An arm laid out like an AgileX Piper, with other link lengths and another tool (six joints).
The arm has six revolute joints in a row. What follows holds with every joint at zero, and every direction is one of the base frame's.
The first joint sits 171 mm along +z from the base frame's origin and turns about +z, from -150 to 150 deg.
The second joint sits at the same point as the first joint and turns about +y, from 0 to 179.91 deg.
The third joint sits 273.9 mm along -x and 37.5 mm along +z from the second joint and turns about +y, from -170 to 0 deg.
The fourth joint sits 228.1 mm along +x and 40.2 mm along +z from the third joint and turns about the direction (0.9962, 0, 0.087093), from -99.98 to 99.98 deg.
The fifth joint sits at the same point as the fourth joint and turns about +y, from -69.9 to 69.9 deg.
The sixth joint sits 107 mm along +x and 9.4 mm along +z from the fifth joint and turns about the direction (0.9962, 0, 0.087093), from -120 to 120 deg.
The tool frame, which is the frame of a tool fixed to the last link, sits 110.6 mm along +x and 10 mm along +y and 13.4 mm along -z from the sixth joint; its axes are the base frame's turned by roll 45.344, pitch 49.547 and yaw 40.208 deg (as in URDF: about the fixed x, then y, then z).
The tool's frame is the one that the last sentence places.
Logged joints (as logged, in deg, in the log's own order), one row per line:
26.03 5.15 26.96 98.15 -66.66 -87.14
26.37 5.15 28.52 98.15 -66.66 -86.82
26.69 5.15 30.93 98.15 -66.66 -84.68
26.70 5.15 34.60 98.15 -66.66 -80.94
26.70 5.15 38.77 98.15 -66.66 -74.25
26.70 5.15 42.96 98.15 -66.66 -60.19
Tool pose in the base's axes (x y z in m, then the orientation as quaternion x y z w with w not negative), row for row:
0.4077 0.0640 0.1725 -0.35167 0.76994 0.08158 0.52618
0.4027 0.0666 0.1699 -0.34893 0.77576 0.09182 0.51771
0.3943 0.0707 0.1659 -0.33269 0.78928 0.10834 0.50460
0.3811 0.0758 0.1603 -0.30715 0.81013 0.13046 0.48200
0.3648 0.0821 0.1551 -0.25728 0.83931 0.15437 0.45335
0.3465 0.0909 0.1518 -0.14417 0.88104 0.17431 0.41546
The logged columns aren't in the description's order. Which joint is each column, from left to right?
Columns, left to right: joint 4, joint 1, joint 5, joint 2, joint 3, joint 6.
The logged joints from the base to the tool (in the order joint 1, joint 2, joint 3, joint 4, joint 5, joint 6), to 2 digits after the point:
5.15 98.15 -66.66 26.03 26.96 -87.14
5.15 98.15 -66.66 26.37 28.52 -86.82
5.15 98.15 -66.66 26.69 30.93 -84.68
5.15 98.15 -66.66 26.70 34.60 -80.94
5.15 98.15 -66.66 26.70 38.77 -74.25
5.15 98.15 -66.66 26.70 42.96 -60.19

